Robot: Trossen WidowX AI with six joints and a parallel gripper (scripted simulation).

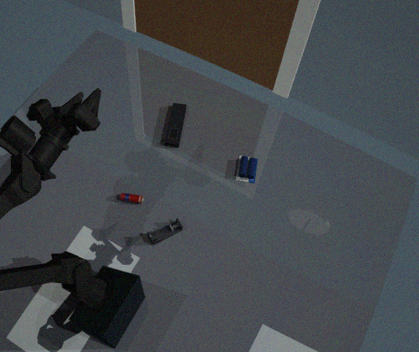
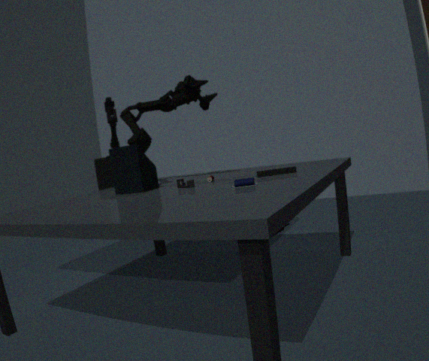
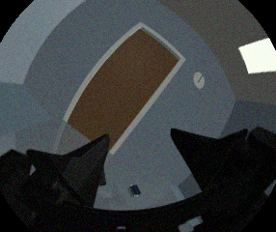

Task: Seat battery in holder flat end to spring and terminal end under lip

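My gripper tip is now 40 cm above the battery, 9 cm to the left of it and 2 cm past it. Also, from my gripper tip: black box: 40 cm below, 27 cm ahead, 6 cm to the right.
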